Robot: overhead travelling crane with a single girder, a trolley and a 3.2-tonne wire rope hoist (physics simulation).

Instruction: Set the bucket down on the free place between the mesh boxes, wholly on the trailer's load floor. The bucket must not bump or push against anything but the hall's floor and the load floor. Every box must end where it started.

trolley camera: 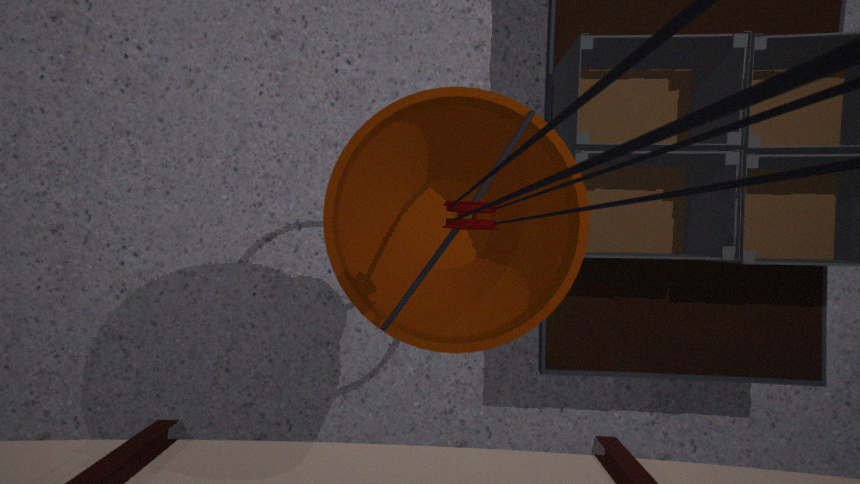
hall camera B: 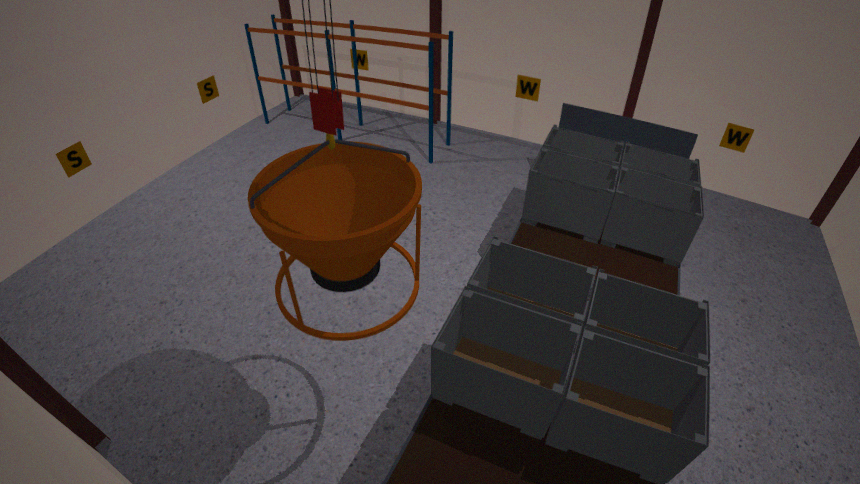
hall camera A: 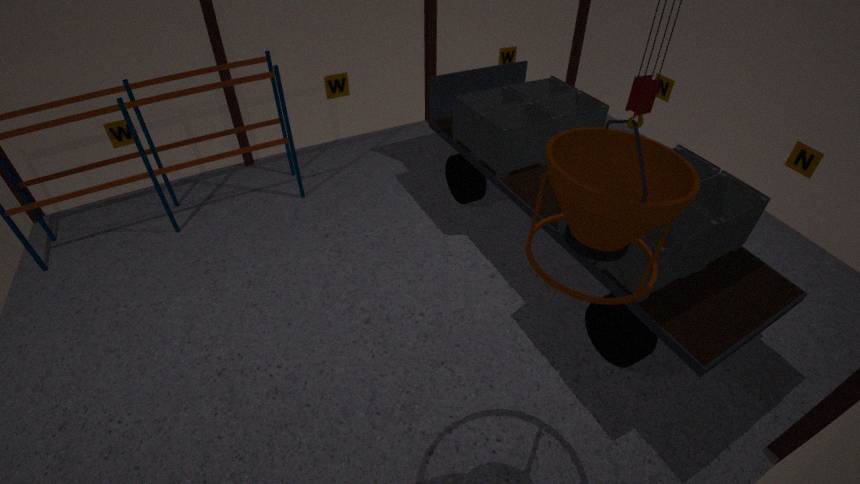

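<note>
The orange bucket (hall camera A: 586, 207) (hall camera B: 337, 246) (trolley camera: 373, 180) hangs upright from my hook (hall camera A: 634, 121) (hall camera B: 330, 140) (trolley camera: 463, 214), which holds its grey bail. It is in the air beside the trailer's long side, by the nearer mesh boxes (hall camera A: 716, 240) (hall camera B: 505, 373) (trolley camera: 713, 222); its shadow lies apart from it on the floor. The farther mesh boxes (hall camera A: 511, 138) (hall camera B: 565, 192) stand near the headboard. The free place between the groups shows brown load floor (hall camera A: 532, 186) (hall camera B: 601, 258) (trolley camera: 782, 15). In the trolley view the bucket's rim overlaps the trailer's edge and hides part of it.
A blue and orange rack (hall camera A: 141, 144) (hall camera B: 430, 102) stands by the W wall. The trailer's blue headboard (hall camera A: 481, 87) (hall camera B: 625, 129) rises behind the farther boxes. The trailer's bare end (hall camera A: 731, 313) (trolley camera: 686, 337) reaches past the nearer boxes. Dark red columns line the walls.
</note>
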